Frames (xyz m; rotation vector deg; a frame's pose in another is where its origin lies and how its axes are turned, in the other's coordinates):
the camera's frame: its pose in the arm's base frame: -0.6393 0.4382 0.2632 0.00 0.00 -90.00
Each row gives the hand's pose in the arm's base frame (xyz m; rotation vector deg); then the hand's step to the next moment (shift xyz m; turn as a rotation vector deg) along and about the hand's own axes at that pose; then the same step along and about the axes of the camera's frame.
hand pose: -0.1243 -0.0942 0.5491 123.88 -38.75 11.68
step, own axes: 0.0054 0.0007 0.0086 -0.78 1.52 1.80
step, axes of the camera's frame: 0.0091 0.0034 -0.0030 1.84 -1.62 -0.39
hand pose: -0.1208 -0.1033 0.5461 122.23 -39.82 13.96
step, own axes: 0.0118 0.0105 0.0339 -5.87 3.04 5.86
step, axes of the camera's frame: 0.0363 0.0015 -0.0089 3.76 -6.97 -3.92
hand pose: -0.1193 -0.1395 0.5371 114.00 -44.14 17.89
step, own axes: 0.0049 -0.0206 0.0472 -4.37 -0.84 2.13
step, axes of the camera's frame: 0.0347 0.0125 -0.0363 -0.20 -3.02 -3.89
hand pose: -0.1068 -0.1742 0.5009 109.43 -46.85 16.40
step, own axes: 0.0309 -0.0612 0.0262 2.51 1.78 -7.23
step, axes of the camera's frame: 0.0188 0.0589 -0.0395 -4.74 1.79 6.00
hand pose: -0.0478 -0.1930 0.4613 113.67 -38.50 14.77
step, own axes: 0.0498 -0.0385 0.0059 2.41 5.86 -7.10
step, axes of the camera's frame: 0.0086 0.0619 -0.0094 -3.19 -0.58 8.95
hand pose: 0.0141 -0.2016 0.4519 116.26 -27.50 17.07
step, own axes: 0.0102 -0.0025 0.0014 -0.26 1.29 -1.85
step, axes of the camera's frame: 0.0023 0.0102 0.0015 -1.12 -0.83 1.79
